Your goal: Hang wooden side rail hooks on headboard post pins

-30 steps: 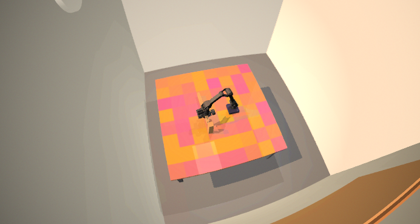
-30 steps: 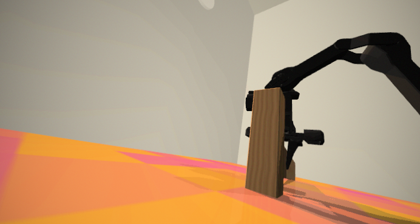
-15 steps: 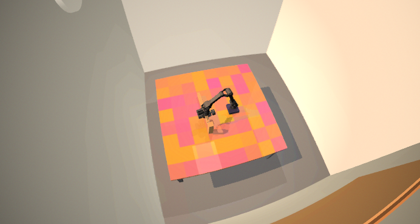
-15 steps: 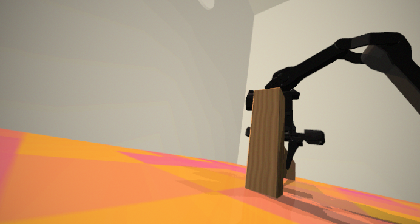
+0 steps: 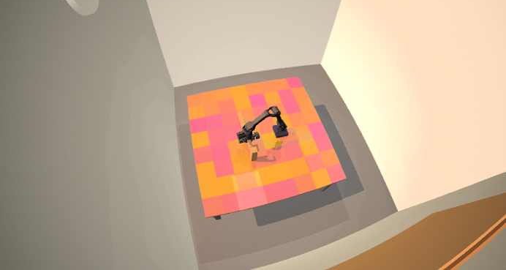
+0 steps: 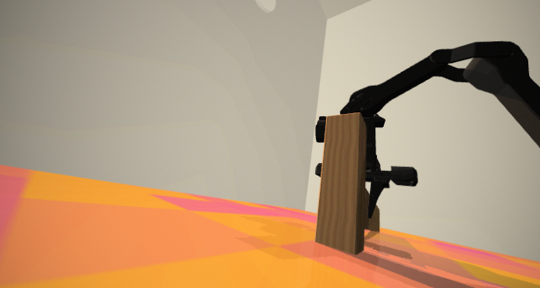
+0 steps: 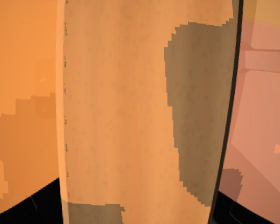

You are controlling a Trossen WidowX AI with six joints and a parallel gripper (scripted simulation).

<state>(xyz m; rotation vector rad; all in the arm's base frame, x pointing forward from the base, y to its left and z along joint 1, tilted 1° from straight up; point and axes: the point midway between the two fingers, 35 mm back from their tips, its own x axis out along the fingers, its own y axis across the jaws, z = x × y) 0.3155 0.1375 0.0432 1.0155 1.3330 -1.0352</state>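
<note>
Now: the wooden headboard post 3 cm behind my gripper tip, 14 cm to the left of it and 4 cm above it.
</note>
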